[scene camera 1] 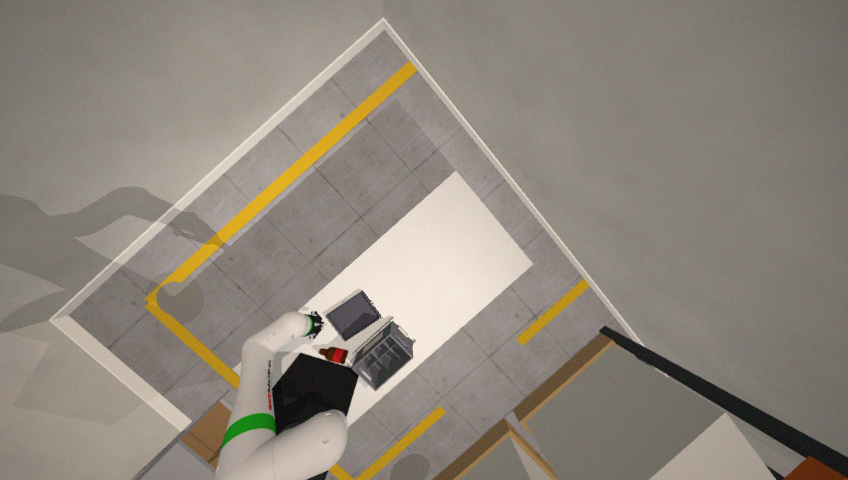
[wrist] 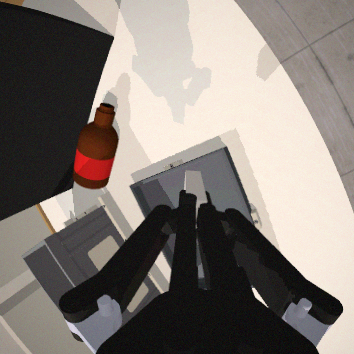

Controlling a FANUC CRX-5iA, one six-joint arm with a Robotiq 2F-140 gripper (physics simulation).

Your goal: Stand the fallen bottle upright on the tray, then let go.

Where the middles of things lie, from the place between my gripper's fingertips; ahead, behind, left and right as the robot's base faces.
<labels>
I see my gripper 11 cm past the brown bottle [wrist: 97, 142], 19 cm to the left of it and 8 cm above it.
</labels>
